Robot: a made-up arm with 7 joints.
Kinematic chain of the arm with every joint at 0, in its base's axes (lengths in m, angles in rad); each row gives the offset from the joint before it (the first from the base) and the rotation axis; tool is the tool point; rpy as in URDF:
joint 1: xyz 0 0 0.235 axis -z
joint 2: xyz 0 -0.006 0.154 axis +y
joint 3: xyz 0 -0.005 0.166 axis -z
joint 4: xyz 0 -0.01 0.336 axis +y
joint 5: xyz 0 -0.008 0.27 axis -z
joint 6: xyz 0 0 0.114 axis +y
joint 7: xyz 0 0 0.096 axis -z
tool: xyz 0 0 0 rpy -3.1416 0 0
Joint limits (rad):
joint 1: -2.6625..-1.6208
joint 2: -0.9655..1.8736
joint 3: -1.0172..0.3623
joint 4: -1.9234..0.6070
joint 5: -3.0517..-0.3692
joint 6: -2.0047..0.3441
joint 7: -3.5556..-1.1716
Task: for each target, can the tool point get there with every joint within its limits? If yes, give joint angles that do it. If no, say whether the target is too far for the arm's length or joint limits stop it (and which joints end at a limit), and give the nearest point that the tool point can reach.
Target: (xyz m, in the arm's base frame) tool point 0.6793 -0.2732 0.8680
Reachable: yes | joints -2.3410 -0.6155 -0.7534 -0.9453 -0.7647 -0.0956 -3.2105
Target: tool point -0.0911 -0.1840 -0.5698
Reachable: no: joint limits stop it (at a limit: joint 1, joint 2, joint 4, joint 5) | nearest point -0.5939 0.2440 -0.1135 | short by 0.803 m
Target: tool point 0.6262 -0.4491 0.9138
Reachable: yes | joints -2.3286 -0.6801 -0.3950 -0.6573 -2.0056 -0.0849 -2.0489
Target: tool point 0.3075 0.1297 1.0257
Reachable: yes | joints -2.3932 0.1516 -0.6137 -1.3766 -1.9538 -1.6947 -1.9192
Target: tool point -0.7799 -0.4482 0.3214
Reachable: no: joint limits stop it (at a limit: joint 1, joint 3, joint 4, joint 5) | nearest point -0.7942 0.1553 0.2809 | short by 0.605 m
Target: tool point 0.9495 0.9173 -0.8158
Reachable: no: too far | nearest point 0.1405 0.7409 -0.1066 | short by 1.090 m
